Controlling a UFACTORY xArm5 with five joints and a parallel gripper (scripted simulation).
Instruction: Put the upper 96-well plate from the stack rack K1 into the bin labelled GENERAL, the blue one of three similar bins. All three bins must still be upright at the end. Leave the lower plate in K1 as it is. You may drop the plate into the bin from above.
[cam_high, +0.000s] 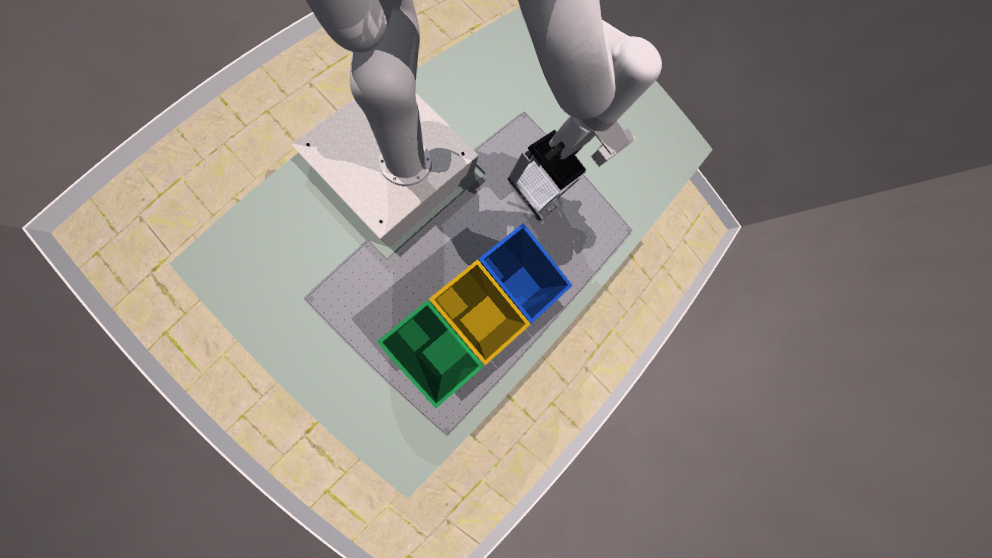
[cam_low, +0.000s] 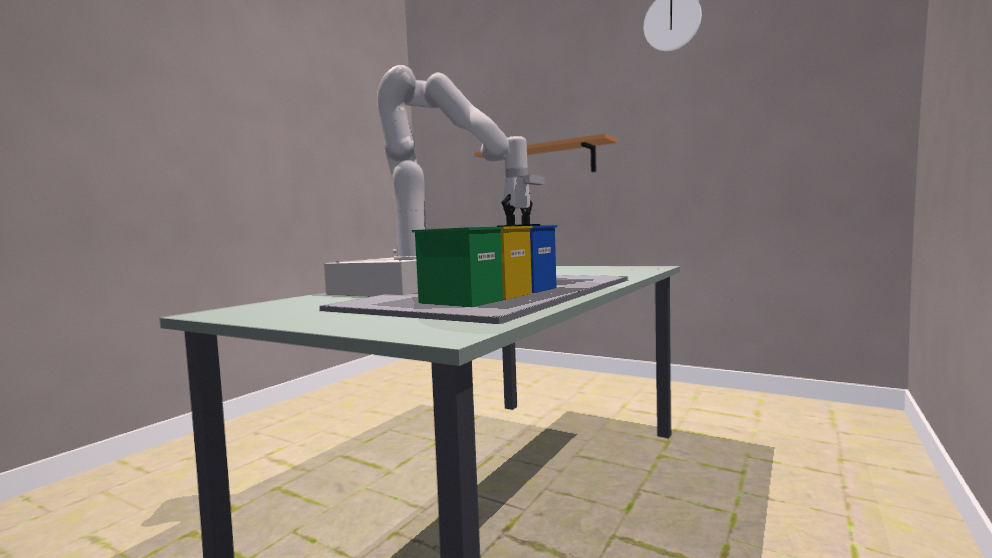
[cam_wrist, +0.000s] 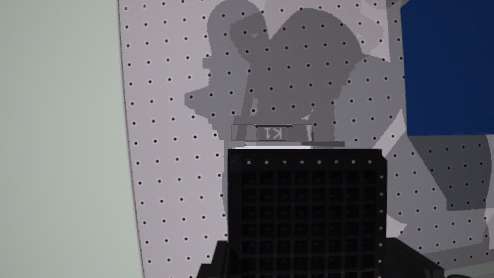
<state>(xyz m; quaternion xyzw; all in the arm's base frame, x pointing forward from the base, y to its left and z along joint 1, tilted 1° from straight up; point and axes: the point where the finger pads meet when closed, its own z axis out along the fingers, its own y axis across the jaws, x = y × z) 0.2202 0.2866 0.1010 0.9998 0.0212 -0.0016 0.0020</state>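
Right now my hand is 230 mm to the left of the blue bin, 170 mm short of it and 100 mm above it. Also, from my hand: white plate: 170 mm below; yellow bin: 360 mm to the right, 180 mm ahead, 100 mm below; black 96-well plate: 10 mm below.
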